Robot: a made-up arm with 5 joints. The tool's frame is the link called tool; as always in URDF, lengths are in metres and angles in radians. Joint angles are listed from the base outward. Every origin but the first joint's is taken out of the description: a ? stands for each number. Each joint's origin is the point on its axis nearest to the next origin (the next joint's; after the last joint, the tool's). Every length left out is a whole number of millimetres.
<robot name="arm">
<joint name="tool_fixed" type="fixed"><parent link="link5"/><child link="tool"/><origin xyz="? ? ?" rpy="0 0 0"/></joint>
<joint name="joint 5" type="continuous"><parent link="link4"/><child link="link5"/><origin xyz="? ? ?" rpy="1.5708 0 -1.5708"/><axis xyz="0 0 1"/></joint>
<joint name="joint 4" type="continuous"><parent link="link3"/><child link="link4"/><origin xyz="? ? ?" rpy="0 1.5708 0"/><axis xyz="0 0 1"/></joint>
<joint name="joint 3" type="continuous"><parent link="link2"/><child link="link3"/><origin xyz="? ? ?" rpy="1.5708 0 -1.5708"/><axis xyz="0 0 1"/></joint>
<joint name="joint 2" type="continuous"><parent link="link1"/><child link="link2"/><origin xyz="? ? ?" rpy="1.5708 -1.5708 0"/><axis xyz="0 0 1"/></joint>
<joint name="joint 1" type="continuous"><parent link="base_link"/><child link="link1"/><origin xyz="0 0 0.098" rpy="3.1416 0 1.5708"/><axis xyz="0 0 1"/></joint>
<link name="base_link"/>
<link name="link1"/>
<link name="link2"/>
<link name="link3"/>
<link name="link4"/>
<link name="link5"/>
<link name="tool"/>
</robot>
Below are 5 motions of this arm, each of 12 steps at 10 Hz.
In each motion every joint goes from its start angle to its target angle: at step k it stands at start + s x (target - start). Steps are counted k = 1, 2, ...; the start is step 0. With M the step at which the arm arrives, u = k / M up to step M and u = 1 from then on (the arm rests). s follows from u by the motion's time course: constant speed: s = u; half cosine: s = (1 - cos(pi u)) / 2; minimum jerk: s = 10 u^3 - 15 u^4 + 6 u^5.
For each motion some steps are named. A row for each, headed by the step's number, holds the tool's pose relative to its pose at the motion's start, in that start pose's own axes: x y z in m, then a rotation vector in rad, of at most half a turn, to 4 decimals.
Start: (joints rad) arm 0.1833 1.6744 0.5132 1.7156 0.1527
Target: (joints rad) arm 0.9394 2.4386 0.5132 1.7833 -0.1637
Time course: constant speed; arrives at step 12
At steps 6, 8, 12:
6: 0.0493 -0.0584 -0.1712 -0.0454 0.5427 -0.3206
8: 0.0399 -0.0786 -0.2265 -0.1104 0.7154 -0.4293
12: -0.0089 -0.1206 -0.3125 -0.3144 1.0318 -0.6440

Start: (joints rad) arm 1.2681 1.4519 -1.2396 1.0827 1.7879
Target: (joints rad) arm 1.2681 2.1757 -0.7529 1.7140 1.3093
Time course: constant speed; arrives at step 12
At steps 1, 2, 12:
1: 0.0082 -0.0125 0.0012 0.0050 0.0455 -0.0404
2: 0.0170 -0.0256 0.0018 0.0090 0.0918 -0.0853
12: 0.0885 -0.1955 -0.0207 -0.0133 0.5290 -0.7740

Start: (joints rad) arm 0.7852 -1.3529 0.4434 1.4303 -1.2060
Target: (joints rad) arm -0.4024 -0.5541 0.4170 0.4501 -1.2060
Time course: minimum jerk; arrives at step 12
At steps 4, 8, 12:
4: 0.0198 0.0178 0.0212 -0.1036 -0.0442 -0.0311
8: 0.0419 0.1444 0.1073 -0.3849 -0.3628 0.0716
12: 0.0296 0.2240 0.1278 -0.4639 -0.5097 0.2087

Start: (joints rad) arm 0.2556 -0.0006 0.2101 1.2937 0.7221
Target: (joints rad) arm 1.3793 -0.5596 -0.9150 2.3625 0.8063
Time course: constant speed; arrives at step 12
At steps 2, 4, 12:
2: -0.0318 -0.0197 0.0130 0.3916 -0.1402 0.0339
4: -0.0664 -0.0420 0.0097 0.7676 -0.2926 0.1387
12: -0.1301 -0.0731 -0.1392 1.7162 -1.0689 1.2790

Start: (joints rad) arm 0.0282 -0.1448 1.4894 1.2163 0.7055
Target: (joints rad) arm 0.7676 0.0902 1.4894 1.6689 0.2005
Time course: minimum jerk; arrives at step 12
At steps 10, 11, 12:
10: 0.0110 -0.1792 -0.1164 0.9340 0.2515 -0.5879
11: 0.0105 -0.1806 -0.1234 0.9633 0.2644 -0.5962
12: 0.0104 -0.1807 -0.1246 0.9682 0.2666 -0.5976

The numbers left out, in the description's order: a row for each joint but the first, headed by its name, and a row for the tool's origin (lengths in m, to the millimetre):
tool: 0.286 0.11 0
joint 5: -0.023 0.142 0
joint 4: -0.201 -0.116 0
joint 3: 0.086 -0.073 0
joint 2: -0.145 -0.043 0

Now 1 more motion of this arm.
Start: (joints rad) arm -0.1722 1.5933 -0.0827 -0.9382 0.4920
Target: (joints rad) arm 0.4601 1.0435 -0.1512 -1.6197 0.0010
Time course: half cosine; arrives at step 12
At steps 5, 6, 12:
5: -0.0178 -0.0462 0.0445 0.0452 -0.0187 -0.3598
6: -0.0290 -0.0645 0.0603 0.0420 -0.0144 -0.4902
12: -0.0931 -0.1299 0.1348 -0.0794 0.0319 -0.9820

